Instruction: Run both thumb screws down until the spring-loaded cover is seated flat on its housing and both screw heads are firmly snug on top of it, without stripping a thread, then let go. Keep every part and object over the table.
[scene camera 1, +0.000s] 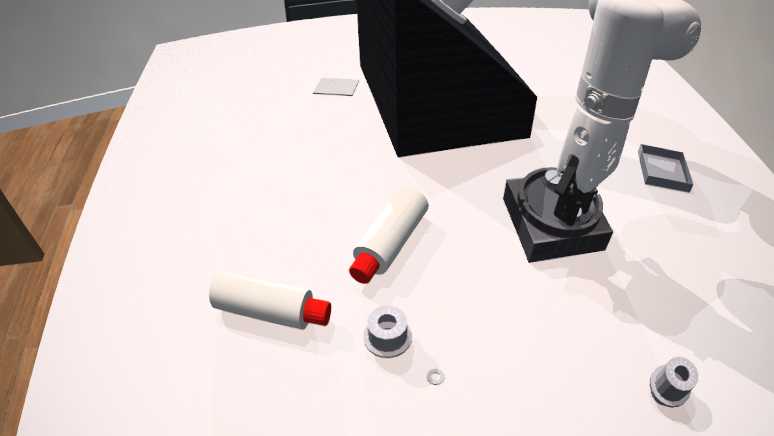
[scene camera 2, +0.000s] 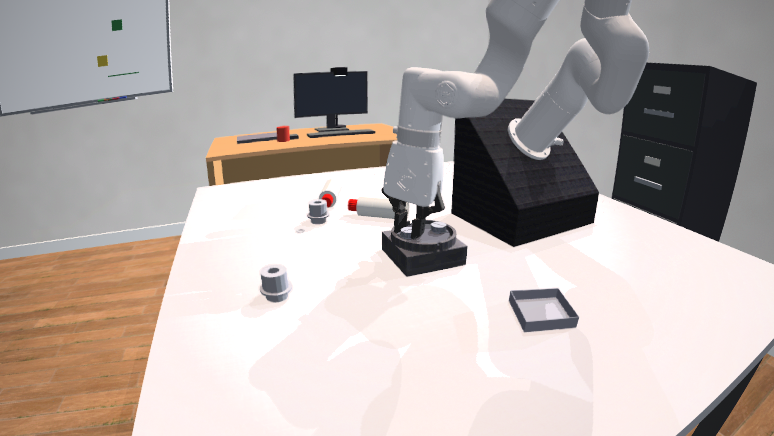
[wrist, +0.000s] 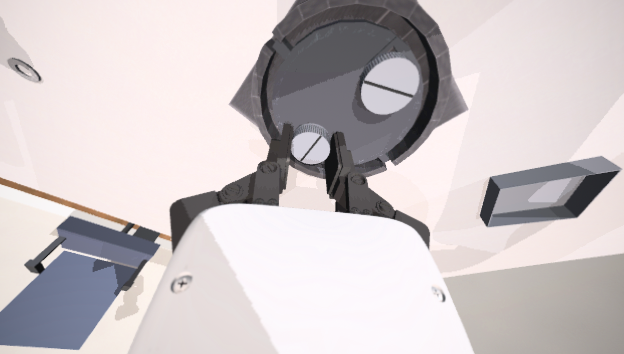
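Where they show: gripper, fingertip midpoint: (scene camera 1: 570, 214) (scene camera 2: 408, 234) (wrist: 310, 143); arm's base, origin of the base link: (scene camera 1: 435, 0) (scene camera 2: 528, 139).
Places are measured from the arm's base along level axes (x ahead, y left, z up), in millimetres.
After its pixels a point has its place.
Observation:
The black housing (scene camera 1: 568, 247) @(x 403, y 129, z -186 mm) (scene camera 2: 436, 263) @(x 340, y 194, z -190 mm) stands on the table, with the round dark grey cover (scene camera 1: 536, 199) @(x 337, y 94, z -156 mm) (wrist: 320, 75) @(x 336, y 102, z -156 mm) inside its raised ring. My gripper (scene camera 1: 576, 207) @(x 373, y 133, z -152 mm) (scene camera 2: 408, 226) @(x 373, y 133, z -152 mm) (wrist: 310, 143) @(x 373, y 133, z -152 mm) points down over the ring and is shut on one thumb screw (scene camera 2: 406, 231) @(x 379, y 139, z -144 mm) (wrist: 310, 149) @(x 372, y 133, z -144 mm), with a finger on each side of its knurled head. That head's slot runs diagonally in the wrist view. The other thumb screw (scene camera 1: 553, 177) @(x 310, y 126, z -141 mm) (scene camera 2: 438, 226) @(x 313, y 138, z -142 mm) (wrist: 390, 86) @(x 307, y 129, z -142 mm) is free on the opposite side, its head raised above the cover. The gap under the held head and the cover's seating are hard to judge.
Two white bottles (scene camera 1: 259, 298) @(x 464, y -273, z -159 mm) (scene camera 1: 398, 222) @(x 357, y -99, z -159 mm) with red caps lie on their sides. Two flanged grey parts (scene camera 1: 387, 336) @(x 526, y -127, z -157 mm) (scene camera 1: 671, 385) @(x 640, y 182, z -158 mm), a washer (scene camera 1: 427, 376) @(x 557, y -85, z -204 mm) and a shallow tray (scene camera 1: 666, 184) @(x 280, y 370, z -198 mm) (scene camera 2: 551, 326) @(x 253, y 431, z -199 mm) are on the table. The black pedestal (scene camera 1: 449, 92) @(x 159, y -2, z -92 mm) (scene camera 2: 557, 216) @(x -7, y 134, z -158 mm) stands behind the housing.

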